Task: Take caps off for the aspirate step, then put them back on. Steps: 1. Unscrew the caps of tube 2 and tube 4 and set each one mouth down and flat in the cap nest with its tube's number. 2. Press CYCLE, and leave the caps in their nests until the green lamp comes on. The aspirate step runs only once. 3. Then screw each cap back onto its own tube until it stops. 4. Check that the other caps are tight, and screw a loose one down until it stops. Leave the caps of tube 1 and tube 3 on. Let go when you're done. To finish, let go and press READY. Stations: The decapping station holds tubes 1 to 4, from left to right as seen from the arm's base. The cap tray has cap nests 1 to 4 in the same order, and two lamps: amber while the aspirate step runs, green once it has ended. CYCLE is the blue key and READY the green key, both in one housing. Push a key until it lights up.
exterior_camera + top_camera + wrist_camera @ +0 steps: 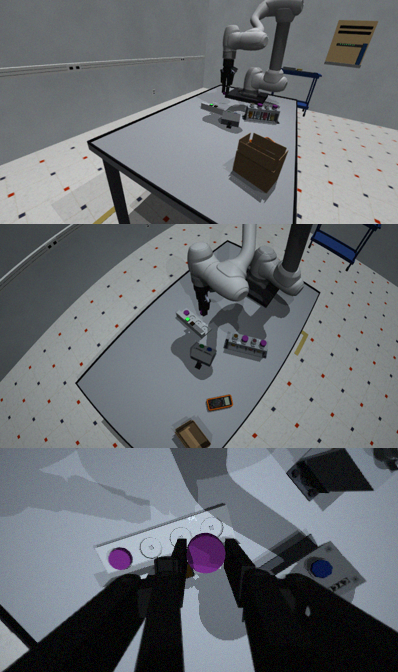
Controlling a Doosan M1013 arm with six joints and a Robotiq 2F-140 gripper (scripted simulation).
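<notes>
My gripper is now 40 mm past the purple cap, 260 mm to the right of it and 70 mm above it. From my hand the other things lie so: green key 130 mm ahead, 100 mm to the left, 120 mm below; then blue key 120 mm ahead, 140 mm to the left, 120 mm below; then key housing 140 mm ahead, 120 mm to the left, 130 mm below.
</notes>
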